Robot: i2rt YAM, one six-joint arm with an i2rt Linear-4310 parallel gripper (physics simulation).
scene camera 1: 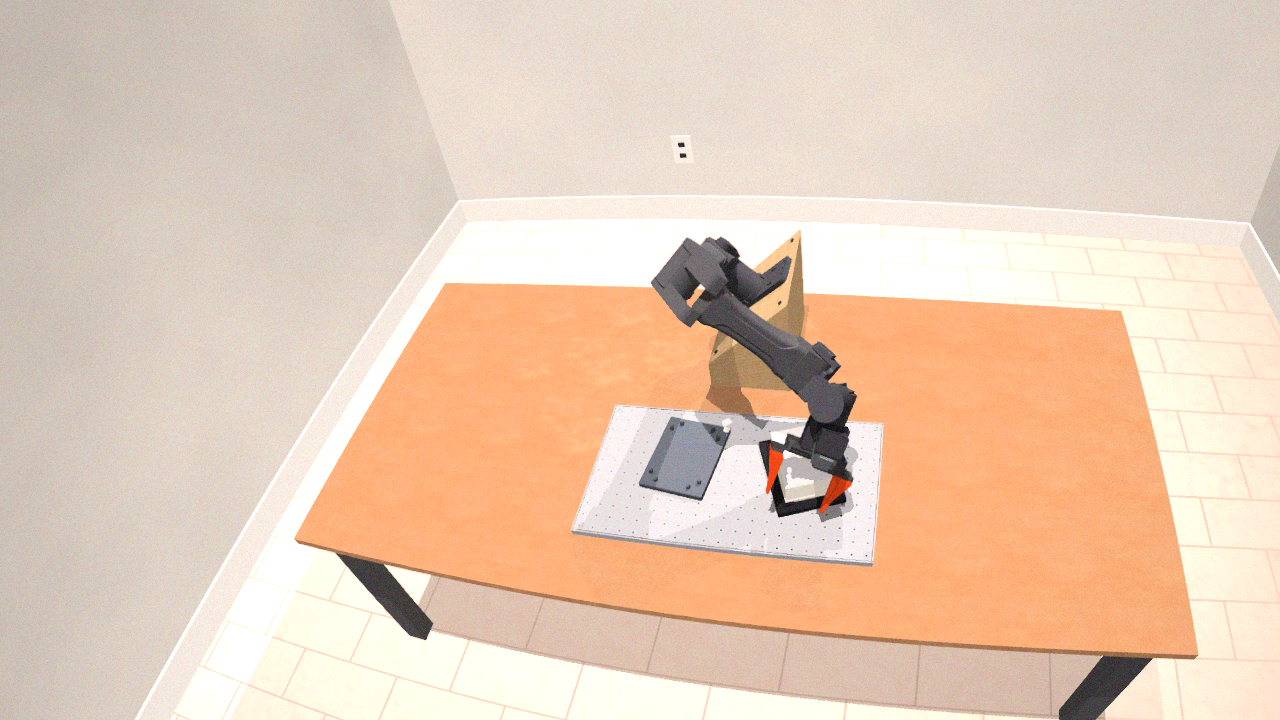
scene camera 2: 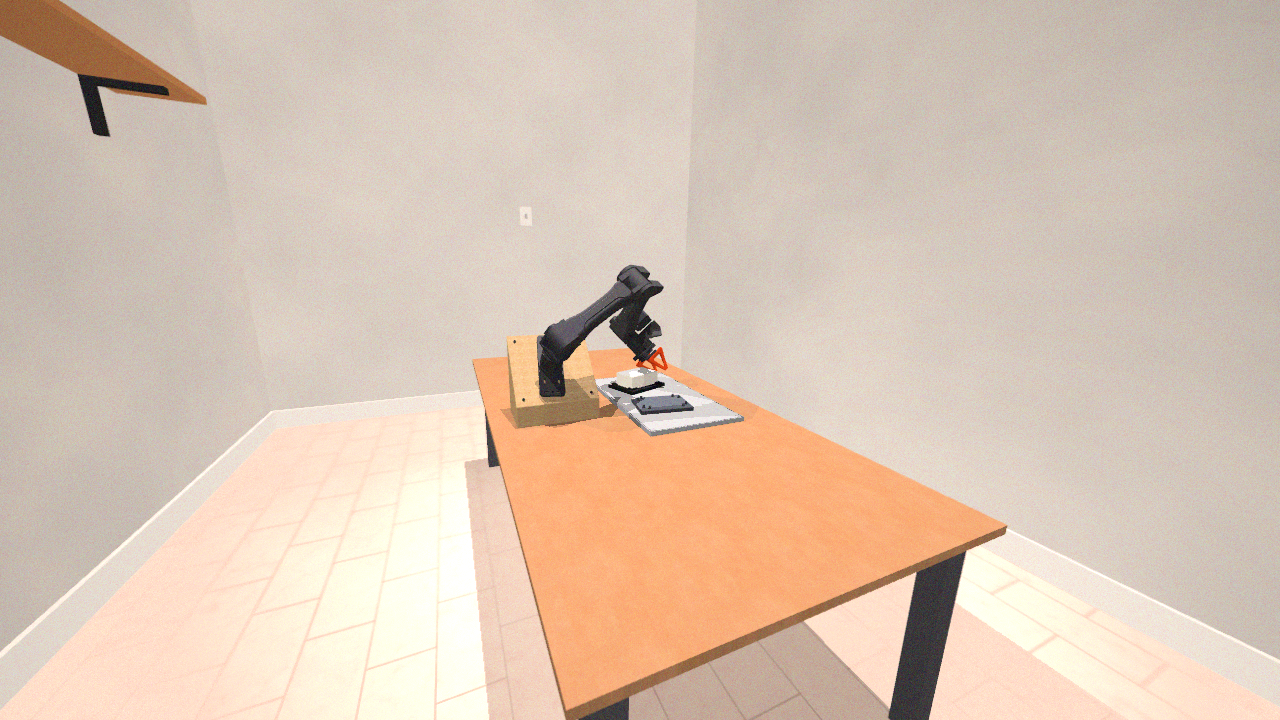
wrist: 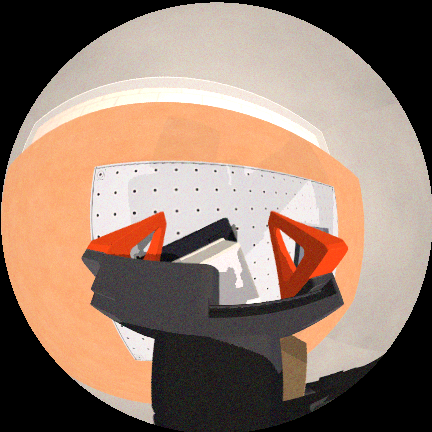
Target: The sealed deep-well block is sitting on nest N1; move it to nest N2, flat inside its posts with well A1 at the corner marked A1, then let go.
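Frame: origin at the arm's base, x back, y left, z down, level; millimetres.
Where they show: gripper, fingertip midpoint: (scene camera 1: 793, 502) (scene camera 2: 661, 370) (wrist: 216, 216); arm's base at its link origin: (scene camera 1: 756, 292) (scene camera 2: 550, 365).
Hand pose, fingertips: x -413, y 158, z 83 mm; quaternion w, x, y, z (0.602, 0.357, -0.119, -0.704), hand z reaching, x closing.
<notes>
Each offset is from my fingertips to the top centre of the thing. "pt": to the spot under its first point. Level surfaces: height alone.
The pale sealed block {dz -5, dx +96, dy -8 mm} (scene camera 1: 805, 488) (scene camera 2: 636, 378) (wrist: 228, 265) sits on the black nest {dz +31, dx +96, dy -8 mm} (scene camera 1: 787, 510) (wrist: 200, 238), N1, at the right of the board in scene camera 1. My gripper (scene camera 1: 794, 502) (scene camera 2: 654, 364) (wrist: 216, 216) is open and empty, tilted low over the block, with its orange fingers spread toward either side. The block looks turned relative to the fingers in the wrist view, and the gripper body hides part of it. The grey-blue nest {dz +27, dx +88, dy -222 mm} (scene camera 1: 684, 458) (scene camera 2: 663, 405), N2, is empty with dark posts near its corners; a small white marker {pt dz +49, dx +180, dy -171 mm} (scene camera 1: 726, 425) is at its far right corner.
Both nests are on a perforated light board {dz +48, dx +65, dy -127 mm} (scene camera 1: 608, 505) (scene camera 2: 716, 420) (wrist: 190, 180) on the orange-brown table {dz +62 mm} (scene camera 1: 447, 402) (scene camera 2: 716, 501). The arm is mounted on a wooden wedge (scene camera 1: 760, 368) (scene camera 2: 554, 414) (wrist: 294, 372) behind the board. N2 is left of N1 in scene camera 1.
</notes>
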